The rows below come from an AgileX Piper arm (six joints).
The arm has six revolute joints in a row. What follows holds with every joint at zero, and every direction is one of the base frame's.
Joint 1 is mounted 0.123 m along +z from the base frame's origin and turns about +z.
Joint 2 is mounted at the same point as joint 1 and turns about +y.
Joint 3 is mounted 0.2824 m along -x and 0.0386 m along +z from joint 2 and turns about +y.
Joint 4 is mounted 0.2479 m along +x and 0.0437 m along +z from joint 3 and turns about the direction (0.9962, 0, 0.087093).
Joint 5 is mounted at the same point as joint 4 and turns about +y.
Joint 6 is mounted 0.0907 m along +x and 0.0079 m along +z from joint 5 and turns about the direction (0.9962, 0, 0.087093).
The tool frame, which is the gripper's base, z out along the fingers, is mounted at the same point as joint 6; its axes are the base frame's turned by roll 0, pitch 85.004 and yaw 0 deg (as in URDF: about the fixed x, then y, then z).
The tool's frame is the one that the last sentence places.
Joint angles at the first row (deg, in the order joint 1, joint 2, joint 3, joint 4, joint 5, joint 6):
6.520 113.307 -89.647 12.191 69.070 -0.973
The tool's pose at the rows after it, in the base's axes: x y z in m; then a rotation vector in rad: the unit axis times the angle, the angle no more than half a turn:
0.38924, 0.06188, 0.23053, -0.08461, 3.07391, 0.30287
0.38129, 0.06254, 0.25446, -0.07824, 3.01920, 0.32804
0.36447, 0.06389, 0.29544, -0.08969, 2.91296, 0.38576
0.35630, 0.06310, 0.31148, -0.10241, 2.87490, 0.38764
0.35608, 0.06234, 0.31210, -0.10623, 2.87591, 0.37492
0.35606, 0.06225, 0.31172, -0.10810, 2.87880, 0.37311
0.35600, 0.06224, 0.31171, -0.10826, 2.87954, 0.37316
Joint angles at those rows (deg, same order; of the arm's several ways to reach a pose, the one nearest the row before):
6.520 111.884 -90.208 11.673 69.741 -0.345
6.557 108.400 -90.208 12.540 70.129 0.000
6.557 102.298 -90.215 14.756 70.455 -0.407
6.556 99.849 -90.332 14.818 70.893 -0.599
6.557 99.792 -90.441 14.297 71.063 -0.598
6.558 99.840 -90.438 14.225 71.180 -0.643
6.556 99.841 -90.441 14.225 71.225 -0.644

